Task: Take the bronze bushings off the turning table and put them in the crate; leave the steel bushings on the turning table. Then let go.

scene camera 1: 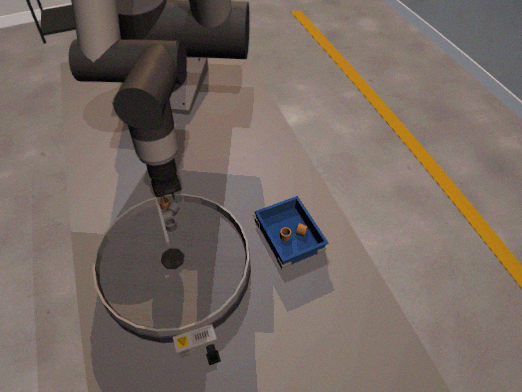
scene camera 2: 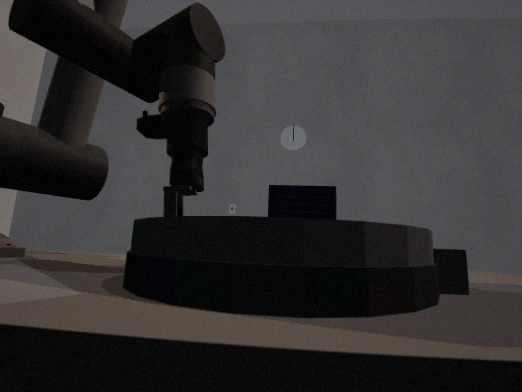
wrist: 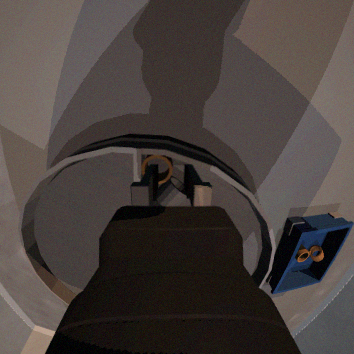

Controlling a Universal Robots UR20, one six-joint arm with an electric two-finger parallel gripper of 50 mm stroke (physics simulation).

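Places are measured from the arm's base along level axes (x down, y back, z left), in metres.
Pixels of known places: gripper, fingertip midpoint: (scene camera 1: 168, 198) (wrist: 170, 174).
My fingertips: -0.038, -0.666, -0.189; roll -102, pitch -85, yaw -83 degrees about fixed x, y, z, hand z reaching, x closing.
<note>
For each thing: its top centre in the pictures, then the offset to it from my fingertips, as dx, dy, dz. "pt": a spot on its surface instead.
- upright, middle of its top: (wrist: 303, 256) (scene camera 1: 285, 231) +0.054, -0.235, +0.271
- blue crate, middle of its top: (wrist: 313, 262) (scene camera 1: 290, 226) +0.034, -0.236, +0.285
- thin pale bar, surface spot: (wrist: 135, 165) pt +0.003, +0.011, -0.035
- dark hub, middle of its top: (scene camera 1: 172, 257) +0.023, -0.179, -0.061
- raised rim, surface spot: (scene camera 1: 248, 250) pt +0.005, -0.264, +0.130
- label plate, surface spot: (scene camera 1: 195, 338) pt +0.026, -0.412, -0.093
- small black part, surface spot: (scene camera 1: 213, 355) pt +0.059, -0.460, -0.070
The turning table (scene camera 1: 135, 240) (scene camera 2: 280, 240) (wrist: 90, 210) is a grey disc with a raised rim. A bronze bushing (scene camera 1: 164, 203) (wrist: 144, 164) stands on it near the rim, by a thin bar. Grey steel bushings lie close by, one (scene camera 1: 171, 225) nearer the hub and one (scene camera 1: 173, 208) beside the bronze one; the fingers partly hide them in the wrist view. My gripper (scene camera 1: 168, 198) (wrist: 170, 174) is partly open, low over this group, with its left finger overlapping the bronze ring in the wrist view. Two bronze bushings, one upright (scene camera 1: 286, 237) and one on its side (scene camera 1: 302, 229), are in the blue crate (scene camera 1: 276, 212) (wrist: 310, 275).
The thin pale bar (scene camera 1: 162, 225) (wrist: 135, 165) runs from the rim towards the dark hub (scene camera 1: 172, 258). The raised rim (scene camera 1: 248, 250) surrounds the disc. A label plate (scene camera 1: 195, 338) and a small black part (scene camera 1: 213, 355) are at the table's front. The crate stands right of the table.
</note>
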